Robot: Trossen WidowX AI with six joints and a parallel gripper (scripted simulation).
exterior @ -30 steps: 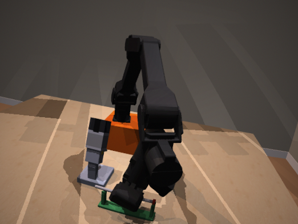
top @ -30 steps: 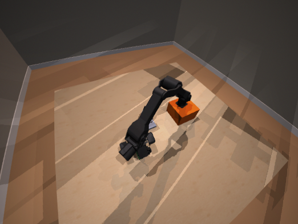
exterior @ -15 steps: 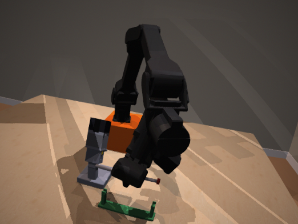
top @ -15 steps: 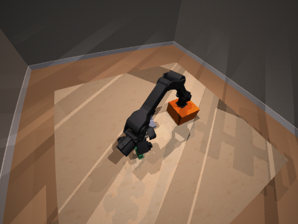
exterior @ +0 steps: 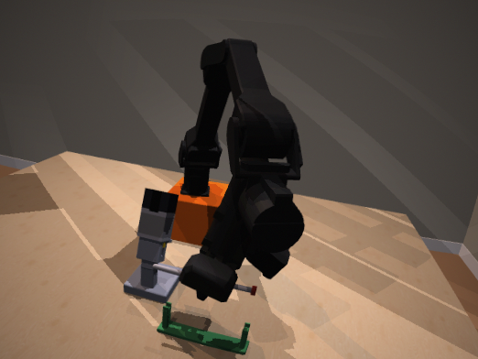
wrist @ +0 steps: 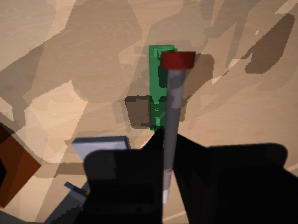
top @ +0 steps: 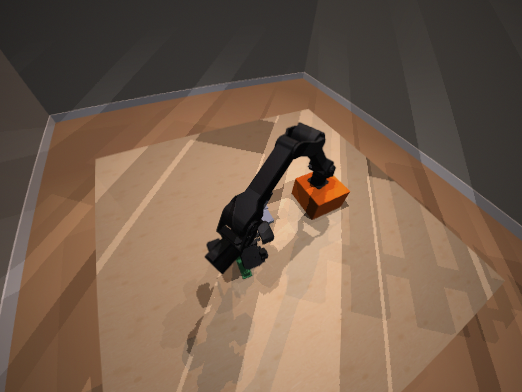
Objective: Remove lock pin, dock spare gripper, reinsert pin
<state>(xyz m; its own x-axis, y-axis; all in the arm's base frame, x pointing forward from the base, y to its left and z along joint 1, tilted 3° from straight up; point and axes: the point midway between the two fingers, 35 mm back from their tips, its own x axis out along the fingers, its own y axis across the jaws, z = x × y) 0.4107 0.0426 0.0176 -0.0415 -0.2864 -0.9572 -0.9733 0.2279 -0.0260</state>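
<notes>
My gripper tip is 1 cm short of the green rack, 1 cm to the right of it and 5 cm above it. Also, from my gripper tip: socket 13 cm behind, 8 cm to the right, 2 cm below; then spare gripper 14 cm behind, 9 cm to the right, 5 cm above.
</notes>
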